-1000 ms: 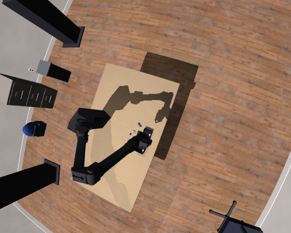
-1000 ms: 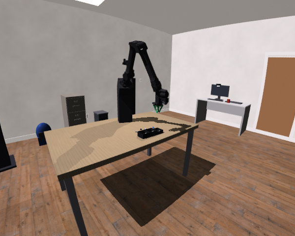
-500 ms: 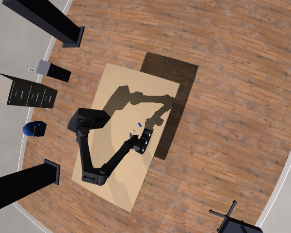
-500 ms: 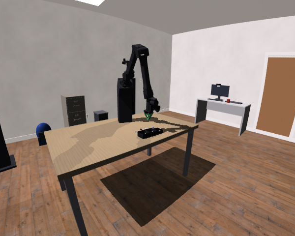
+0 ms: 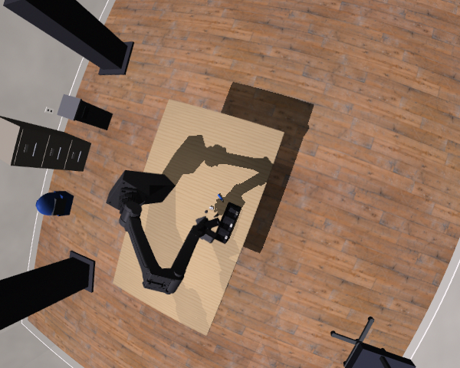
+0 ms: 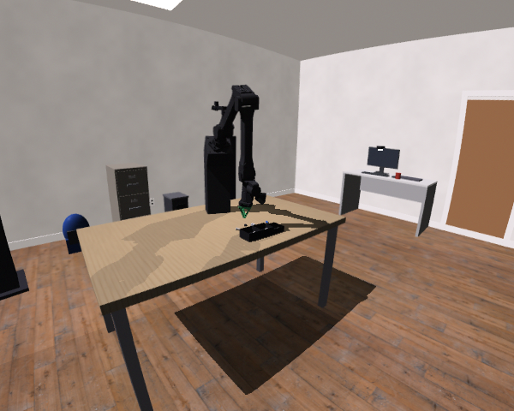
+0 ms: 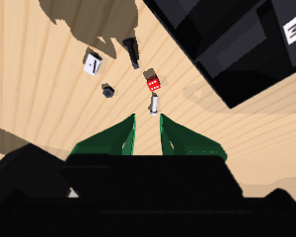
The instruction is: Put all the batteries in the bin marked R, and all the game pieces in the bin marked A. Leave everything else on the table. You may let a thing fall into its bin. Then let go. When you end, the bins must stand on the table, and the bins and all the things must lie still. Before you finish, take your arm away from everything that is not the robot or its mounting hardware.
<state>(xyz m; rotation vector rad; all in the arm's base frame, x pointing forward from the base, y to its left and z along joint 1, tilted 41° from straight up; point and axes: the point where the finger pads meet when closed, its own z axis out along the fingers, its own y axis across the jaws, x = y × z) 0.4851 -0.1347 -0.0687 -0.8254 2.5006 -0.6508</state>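
The red die lies 10 mm ahead of my hand and 80 mm below it. Round my hand: black nut-like piece: 40 mm behind, 60 mm to the left, 80 mm below; then black bolt: 30 mm ahead, 50 mm to the left, 80 mm below; then silver bolt: 30 mm behind, 30 mm to the right, 80 mm below.
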